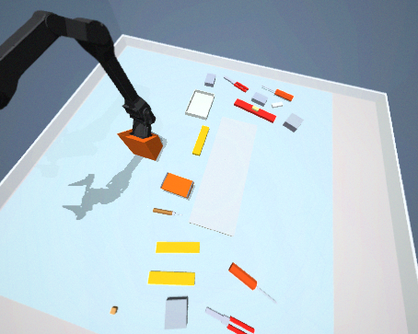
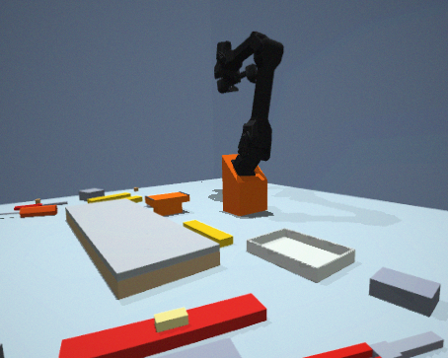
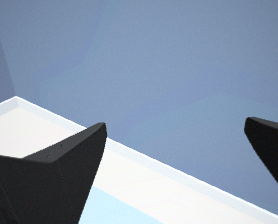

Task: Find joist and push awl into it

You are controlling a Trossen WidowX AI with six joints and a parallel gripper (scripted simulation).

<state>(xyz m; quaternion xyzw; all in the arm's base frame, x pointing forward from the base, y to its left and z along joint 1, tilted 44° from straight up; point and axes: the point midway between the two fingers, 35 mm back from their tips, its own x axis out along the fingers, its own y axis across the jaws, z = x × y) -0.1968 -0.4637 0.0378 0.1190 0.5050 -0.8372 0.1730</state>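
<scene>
My gripper tip is now 48 cm short of the orange stud finder, 21 cm to the right of it and 45 cm above it. From my gripper tip the other things lie so: brown-handled awl 48 cm ahead, 10 cm to the left, 45 cm below; then red level 65 cm ahead, 75 cm to the left, 44 cm below; then white tray 37 cm ahead, 67 cm to the left, 45 cm below.
</scene>
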